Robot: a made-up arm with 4 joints.
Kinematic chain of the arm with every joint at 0, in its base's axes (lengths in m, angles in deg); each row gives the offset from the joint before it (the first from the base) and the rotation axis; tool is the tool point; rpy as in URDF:
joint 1: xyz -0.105 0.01 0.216 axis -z
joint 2: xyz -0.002 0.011 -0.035 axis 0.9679 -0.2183 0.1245
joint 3: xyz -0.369 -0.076 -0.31 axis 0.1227 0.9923 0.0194
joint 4: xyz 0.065 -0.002 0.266 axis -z
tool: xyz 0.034 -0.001 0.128 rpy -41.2 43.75 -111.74
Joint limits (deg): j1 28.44..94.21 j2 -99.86..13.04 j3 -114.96..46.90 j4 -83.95..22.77
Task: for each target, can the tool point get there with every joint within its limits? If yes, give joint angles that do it. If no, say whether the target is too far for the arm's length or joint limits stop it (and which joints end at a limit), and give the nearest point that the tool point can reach.
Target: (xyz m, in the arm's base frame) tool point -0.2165 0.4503 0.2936
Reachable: yes | joints 72.91 -16.10 -25.46 -50.04
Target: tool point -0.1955 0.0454 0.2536
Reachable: yes | joints 58.74 -59.56 34.10 -4.58
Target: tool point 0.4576 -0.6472 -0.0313
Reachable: no: joint limits stop it (at a limit: joint 1, joint 2, joint 3) | nearest point -0.1526 -0.0565 0.0451 | short by 0.853 m
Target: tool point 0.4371 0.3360 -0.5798
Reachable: no: too far | nearest point 0.0532 0.7265 -0.2588 | short by 0.635 m
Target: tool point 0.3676 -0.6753 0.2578
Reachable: no: joint limits stop it (at a limit: joint 1, joint 3) | nearest point -0.2103 -0.1003 0.1618 | short by 0.821 m
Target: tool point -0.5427 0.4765 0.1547
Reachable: yes | joints 46.19 2.61 -54.13 -71.18
